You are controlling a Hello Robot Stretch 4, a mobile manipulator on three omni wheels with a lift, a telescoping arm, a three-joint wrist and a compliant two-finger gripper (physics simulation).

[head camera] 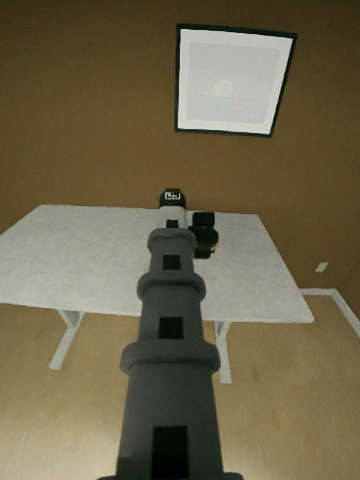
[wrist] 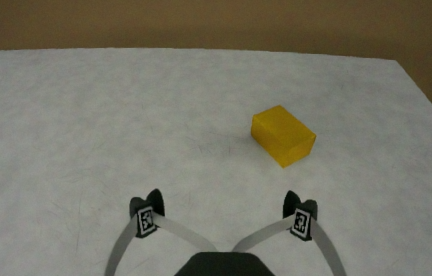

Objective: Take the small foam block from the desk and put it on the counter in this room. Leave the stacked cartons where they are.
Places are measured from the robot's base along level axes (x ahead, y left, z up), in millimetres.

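Where they show: hand, tool point: (wrist: 223, 210).
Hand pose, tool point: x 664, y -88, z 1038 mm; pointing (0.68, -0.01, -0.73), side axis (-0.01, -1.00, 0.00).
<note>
After its pixels a point has its place.
The small foam block (wrist: 283, 136) {x 826, y -183, z 968 mm} is yellow and lies on the white desk (head camera: 90, 250) {x 786, y 402, z 923 mm} (wrist: 125, 100) {x 975, y 115, z 923 mm}. In the wrist view it is beyond the fingertips and to the right of the middle, turned at an angle. In the head camera view the wrist hides it except for a sliver of yellow at the wrist's right edge. My gripper (wrist: 223, 207) {x 664, y -88, z 1038 mm} is open, with its two fingertips wide apart and the desk top showing between them. The fingers are apart from the block. The counter and the stacked cartons do not show in these views.
My extended arm (head camera: 172, 310) {x 198, y 0, z 1358 mm} reaches over the desk's front edge. A brown wall (head camera: 75, 125) {x 1298, y 561, z 1415 mm} stands behind the desk, with a framed picture (head camera: 177, 80) {x 1248, y -14, z 1624 mm} on it. The desk's right rear corner shows in the wrist view. Desk legs (head camera: 225, 357) stand on the wooden floor (head camera: 280, 400) {x 329, y -748, z -26 mm}.
</note>
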